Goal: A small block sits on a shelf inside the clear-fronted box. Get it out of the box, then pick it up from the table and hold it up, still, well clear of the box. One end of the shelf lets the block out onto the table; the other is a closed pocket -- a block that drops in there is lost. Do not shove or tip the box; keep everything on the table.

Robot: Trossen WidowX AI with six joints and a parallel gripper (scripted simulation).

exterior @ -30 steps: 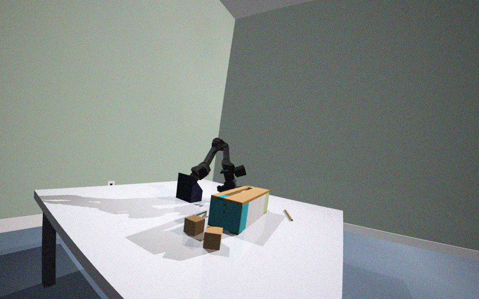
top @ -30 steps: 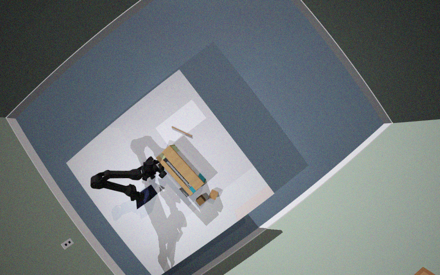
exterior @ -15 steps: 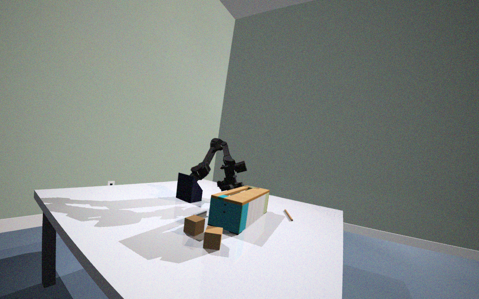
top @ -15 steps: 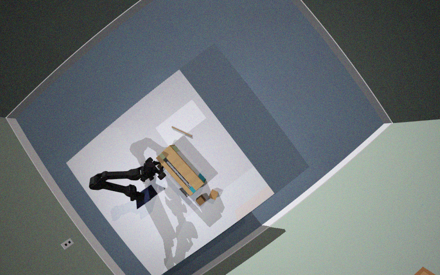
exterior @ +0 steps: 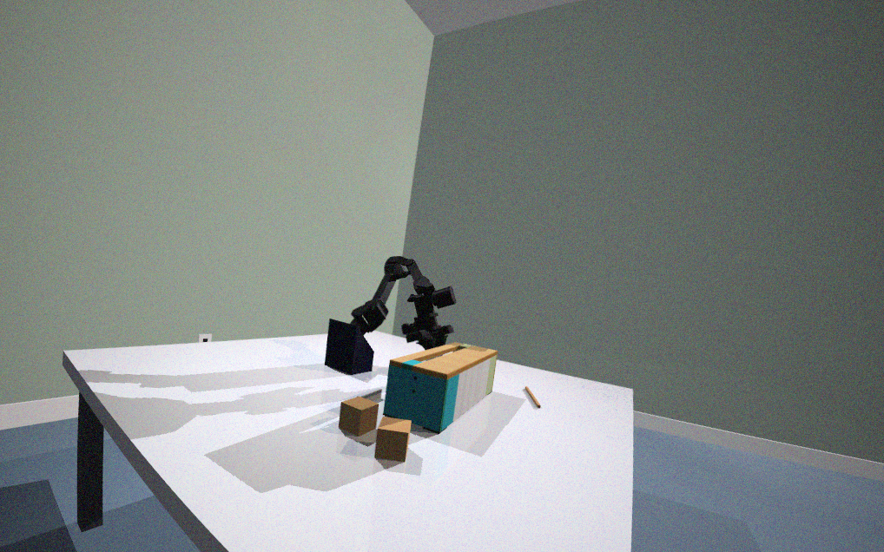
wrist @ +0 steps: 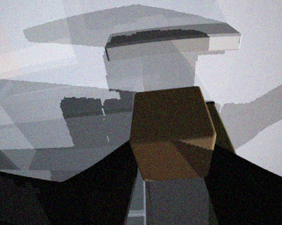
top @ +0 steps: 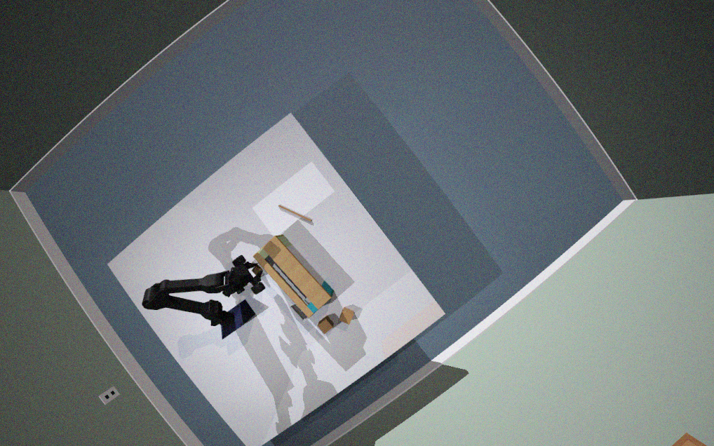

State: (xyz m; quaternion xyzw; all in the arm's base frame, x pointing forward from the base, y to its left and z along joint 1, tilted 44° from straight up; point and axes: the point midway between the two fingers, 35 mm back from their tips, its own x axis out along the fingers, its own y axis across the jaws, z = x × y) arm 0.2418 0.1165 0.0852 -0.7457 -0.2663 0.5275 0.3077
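My gripper tip is now 20 mm past the tan block and 10 mm below it. The rest, counted from my gripper tip: box: 120 mm to the right, 90 mm ahead, 10 mm below; thin tan stick: 270 mm ahead, 150 mm to the left, 70 mm below.
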